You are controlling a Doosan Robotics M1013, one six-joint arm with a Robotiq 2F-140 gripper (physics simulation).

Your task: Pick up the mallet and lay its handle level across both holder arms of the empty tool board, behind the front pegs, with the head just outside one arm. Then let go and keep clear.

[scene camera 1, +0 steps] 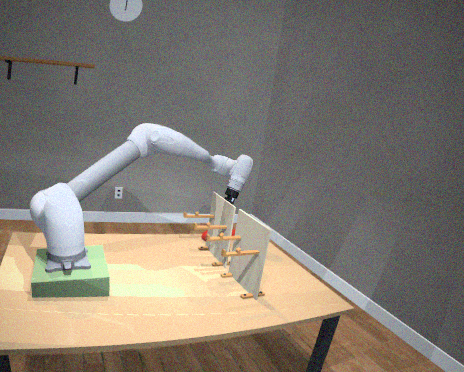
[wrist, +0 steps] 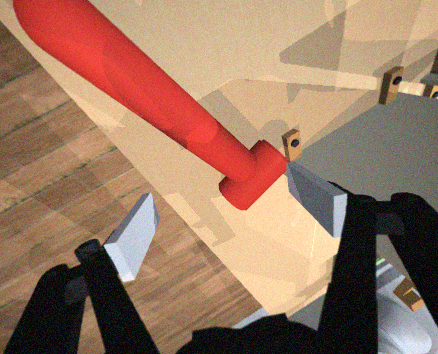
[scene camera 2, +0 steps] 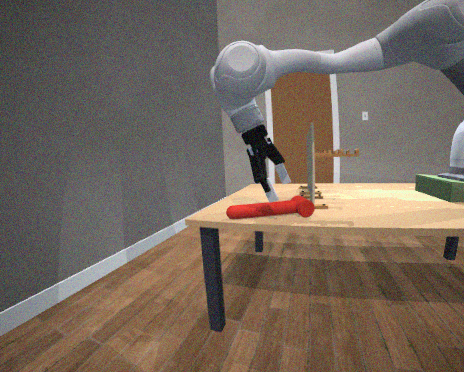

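Where they show: gripper, fingertip midpoint: [wrist: 221,191] [scene camera 2: 281,191]; arm's base, origin of the base link: [scene camera 1: 67,260].
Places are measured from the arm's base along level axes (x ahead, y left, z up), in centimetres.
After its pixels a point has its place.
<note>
The red mallet [scene camera 2: 265,208] @[x 89.6, y 36.9, z -3.9 cm] [wrist: 150,95] @[x 94.0, y 36.2, z -2.6 cm] lies on the table near its end edge, beyond the boards; scene camera 1 shows its red head [scene camera 1: 204,235] @[x 75.0, y 31.8, z -3.3 cm] beside the farther board. Two upright pale boards stand in a row: the farther board [scene camera 1: 220,222] @[x 73.2, y 12.0, z 11.9 cm] and the nearer board [scene camera 1: 254,270] @[x 72.8, y -24.7, z 4.4 cm]. Each has two wooden holder arms with pegs, and no tool shows on them. I cannot tell which is the named one. My gripper [scene camera 2: 278,186] @[x 84.7, y 35.5, z 1.4 cm] [wrist: 221,191] @[x 84.7, y 35.5, z 1.4 cm] is open and empty, tilted, above and behind the mallet in scene camera 2. Its fingers are hidden by the farther board in scene camera 1.
The boards' wooden feet [scene camera 1: 252,295] [wrist: 291,144] rest on the table [scene camera 1: 150,325] @[x 26.3, y -37.2, z -7.3 cm] [scene camera 2: 380,215] @[x 52.4, y 31.8, z -7.3 cm]. The grey back of a board [wrist: 370,145] @[x 74.0, y 13.6, z -1.0 cm] is close to the right finger in the wrist view. The arm's base stands on a green block [scene camera 1: 70,285] @[x 0.3, y -16.3, z -2.0 cm].
</note>
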